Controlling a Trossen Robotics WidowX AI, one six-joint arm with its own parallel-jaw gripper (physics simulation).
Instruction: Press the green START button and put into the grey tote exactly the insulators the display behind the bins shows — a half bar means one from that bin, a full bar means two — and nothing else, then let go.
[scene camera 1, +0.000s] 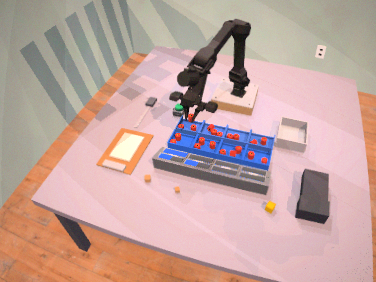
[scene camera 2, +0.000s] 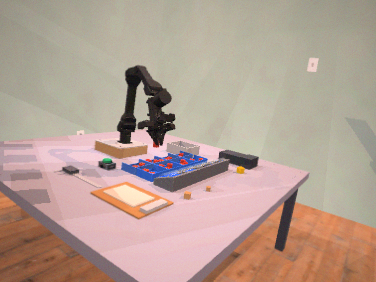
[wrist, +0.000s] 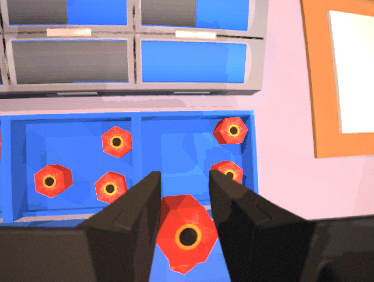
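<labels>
My gripper (scene camera 1: 189, 121), 1.22 m from the lens. Grey display (scene camera 1: 208, 175), 1.15 m from the lens.
</labels>
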